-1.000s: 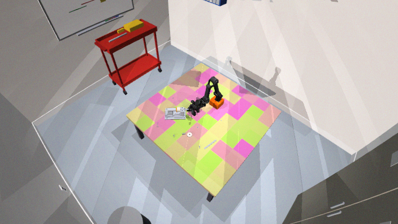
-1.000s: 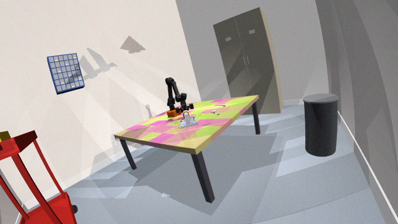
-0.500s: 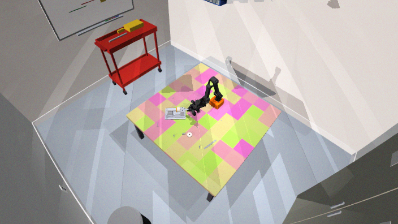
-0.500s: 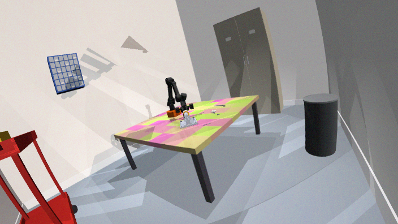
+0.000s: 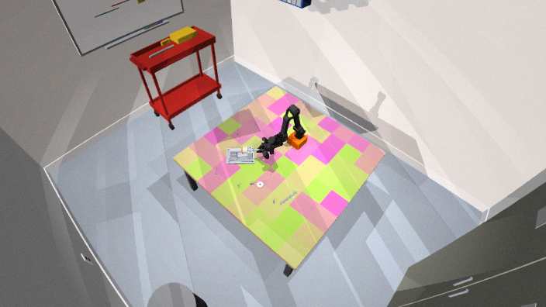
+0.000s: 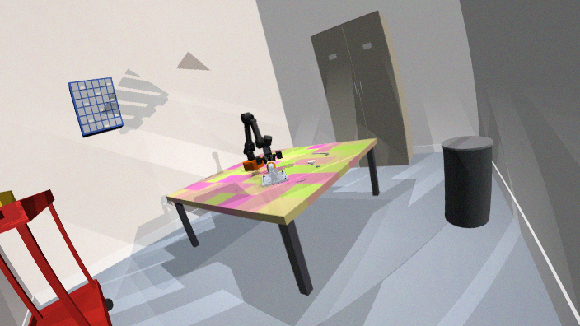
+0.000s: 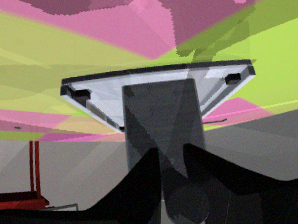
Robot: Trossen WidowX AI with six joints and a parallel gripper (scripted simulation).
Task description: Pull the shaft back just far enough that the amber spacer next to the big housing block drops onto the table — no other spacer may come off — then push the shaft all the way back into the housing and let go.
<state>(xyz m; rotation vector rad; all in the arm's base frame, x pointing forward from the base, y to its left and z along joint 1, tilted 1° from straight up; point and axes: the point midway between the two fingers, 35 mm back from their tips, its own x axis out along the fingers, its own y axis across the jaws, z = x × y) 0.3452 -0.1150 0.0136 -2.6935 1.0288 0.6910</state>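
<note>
The thin shaft is 30 mm ahead of my gripper tip, 30 mm to the right of it and 20 mm above it. Round my gripper tip: white disc (170 mm ahead, 220 mm to the left, 60 mm below).
</note>
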